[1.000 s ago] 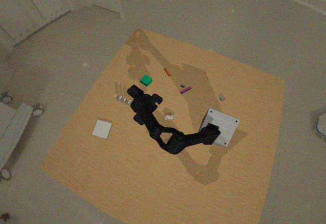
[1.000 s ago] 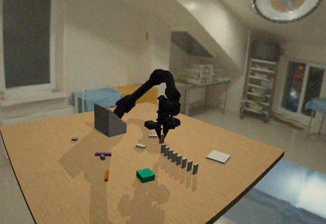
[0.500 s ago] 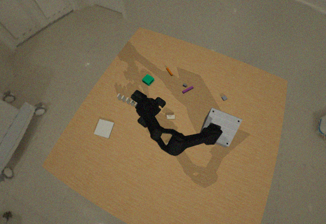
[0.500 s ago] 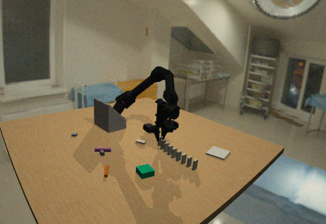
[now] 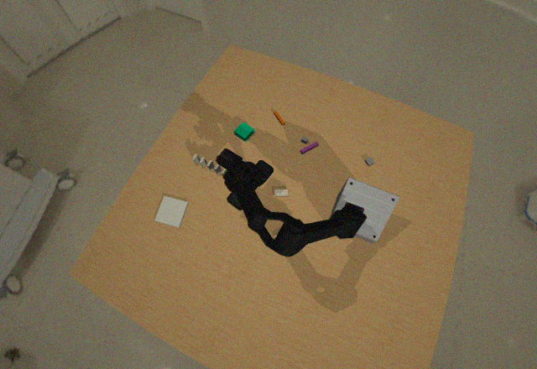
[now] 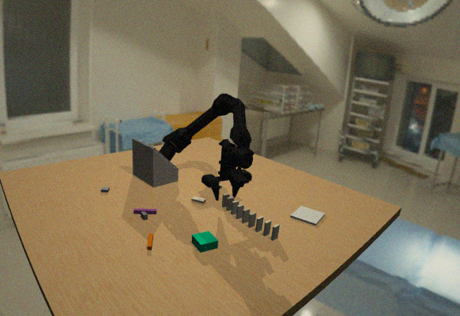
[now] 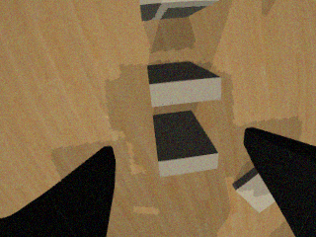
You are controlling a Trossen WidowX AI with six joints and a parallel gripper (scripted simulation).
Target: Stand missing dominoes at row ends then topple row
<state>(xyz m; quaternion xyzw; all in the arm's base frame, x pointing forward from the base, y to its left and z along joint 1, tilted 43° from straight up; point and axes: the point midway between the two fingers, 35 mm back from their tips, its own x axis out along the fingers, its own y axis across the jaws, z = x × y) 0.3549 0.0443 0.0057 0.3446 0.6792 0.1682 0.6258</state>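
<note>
My gripper tip is 270 mm to the left of the purple bar, 130 mm past it and 20 mm above it. The rest, counted from my gripper tip: orange bar: 370 mm to the right, 40 mm ahead, 20 mm below; then flat white tile: 260 mm ahead, 180 mm to the left, 30 mm below; then green block: 240 mm to the right, 150 mm ahead, 20 mm below.
</note>
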